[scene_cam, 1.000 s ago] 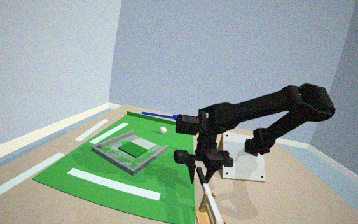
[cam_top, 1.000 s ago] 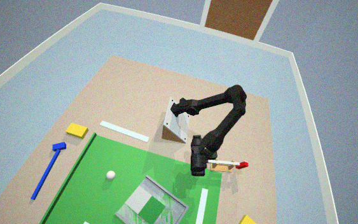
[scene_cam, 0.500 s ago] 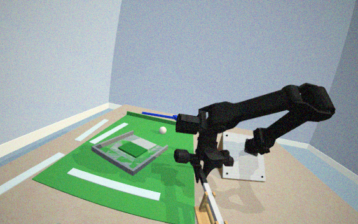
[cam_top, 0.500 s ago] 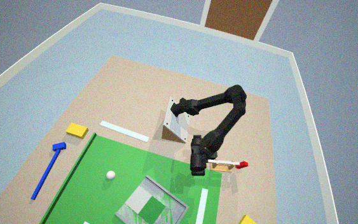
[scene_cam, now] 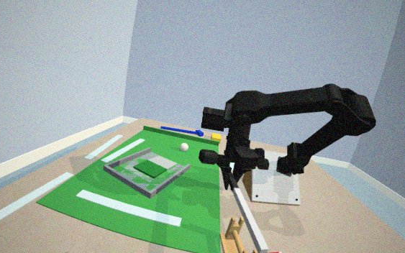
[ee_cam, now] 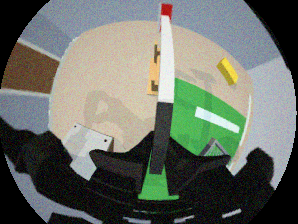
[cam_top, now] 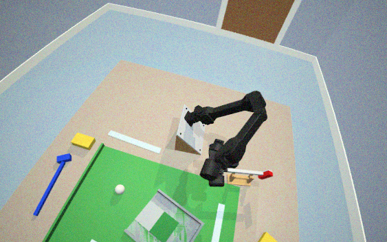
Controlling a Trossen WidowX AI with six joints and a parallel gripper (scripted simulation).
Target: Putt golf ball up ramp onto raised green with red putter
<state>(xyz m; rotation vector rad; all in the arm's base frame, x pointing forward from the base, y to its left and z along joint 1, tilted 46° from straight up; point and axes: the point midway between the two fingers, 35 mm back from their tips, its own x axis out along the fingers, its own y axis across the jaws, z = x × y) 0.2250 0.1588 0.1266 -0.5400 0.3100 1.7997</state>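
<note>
My gripper tip is 30 mm past the red putter, 110 mm to the right of it and 20 mm below it. The rest, counted from my gripper tip: white golf ball (210 mm ahead, 380 mm to the right, 70 mm below); green mat (260 mm ahead, 210 mm to the right, 90 mm below); wooden putter stand (40 mm behind, 130 mm to the left, 60 mm below).
</note>
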